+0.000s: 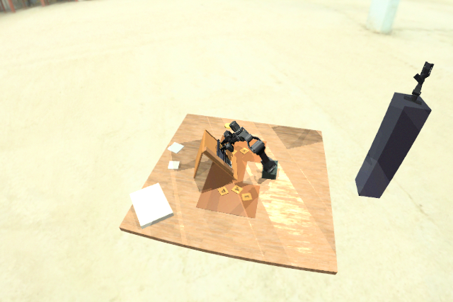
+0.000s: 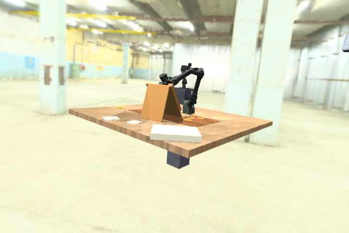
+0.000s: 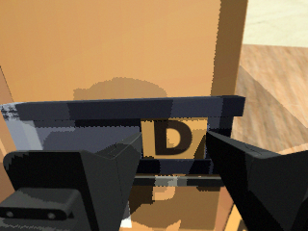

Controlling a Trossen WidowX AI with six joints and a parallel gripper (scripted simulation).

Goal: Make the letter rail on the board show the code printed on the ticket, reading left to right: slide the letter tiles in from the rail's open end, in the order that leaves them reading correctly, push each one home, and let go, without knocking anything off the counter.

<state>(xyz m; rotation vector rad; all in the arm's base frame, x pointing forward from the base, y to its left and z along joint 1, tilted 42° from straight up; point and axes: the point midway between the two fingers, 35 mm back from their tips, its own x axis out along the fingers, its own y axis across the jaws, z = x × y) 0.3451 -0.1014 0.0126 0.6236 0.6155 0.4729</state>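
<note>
The white ticket is 8 cm to the left of my gripper tip, 7 cm below it and 7 cm behind it. Round my gripper tip: yellow disc (47 cm to the right, 15 cm below, 4 cm ahead); brown mat (16 cm behind, 15 cm below, 6 cm to the left); yellow letter tile (right at my gripper tip).
</note>
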